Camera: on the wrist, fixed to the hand. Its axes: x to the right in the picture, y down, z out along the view.
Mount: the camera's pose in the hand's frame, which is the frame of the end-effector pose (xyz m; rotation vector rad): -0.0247 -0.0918 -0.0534 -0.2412 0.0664 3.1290
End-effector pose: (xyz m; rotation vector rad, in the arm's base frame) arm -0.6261 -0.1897 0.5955 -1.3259 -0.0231 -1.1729
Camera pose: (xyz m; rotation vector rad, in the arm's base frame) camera -0.7296 -0.1955 0.6294 -0.1193 1.5470 1.5146
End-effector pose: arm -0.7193 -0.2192 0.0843 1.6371 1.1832 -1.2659
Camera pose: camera -0.7936 -0.1476 0.1195 1.0557 -1.4068 0.9948
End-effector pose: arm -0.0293 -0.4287 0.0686 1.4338 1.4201 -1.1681
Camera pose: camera -0.1152 -0.3783 0.1130 1.3067 -1.2599 1.0854
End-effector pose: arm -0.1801 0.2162 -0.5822 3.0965 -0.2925 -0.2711
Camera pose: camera -0.1778 0.3112 -0.5287 -0.2593 -2.7978 0.0667
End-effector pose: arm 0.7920 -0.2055 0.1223 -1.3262 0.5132 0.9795
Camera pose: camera 0.8659 -0.2589 0.1822 -0.4037 -1.3739 -1.5951
